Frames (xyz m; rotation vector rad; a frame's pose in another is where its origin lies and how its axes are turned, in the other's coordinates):
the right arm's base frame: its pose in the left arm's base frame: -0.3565 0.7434 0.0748 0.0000 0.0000 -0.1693
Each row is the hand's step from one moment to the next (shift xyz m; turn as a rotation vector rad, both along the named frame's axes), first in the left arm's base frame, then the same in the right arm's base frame.
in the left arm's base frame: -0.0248 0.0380 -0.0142 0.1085 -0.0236 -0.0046
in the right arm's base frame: -0.0308 0.0333 -0.0142 0.1109 -0.0050 -0.0046
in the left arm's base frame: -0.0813 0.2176 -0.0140 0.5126 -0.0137 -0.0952
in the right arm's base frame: -0.1168 0.2008 -0.0140 0.5076 0.0729 -0.0952
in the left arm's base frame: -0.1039 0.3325 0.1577 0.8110 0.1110 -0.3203
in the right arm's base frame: -0.1584 0.3102 0.1577 0.7807 0.2461 -0.3203
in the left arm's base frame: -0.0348 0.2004 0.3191 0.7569 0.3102 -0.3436
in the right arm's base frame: -0.0681 0.1917 0.3191 0.6938 0.4333 -0.3436
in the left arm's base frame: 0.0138 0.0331 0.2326 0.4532 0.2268 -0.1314
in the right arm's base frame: 0.0080 0.0350 0.2326 0.4085 0.2999 -0.1314
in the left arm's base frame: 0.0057 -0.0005 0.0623 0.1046 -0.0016 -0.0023
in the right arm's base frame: 0.0057 0.0005 0.0623 0.1034 0.0160 -0.0023
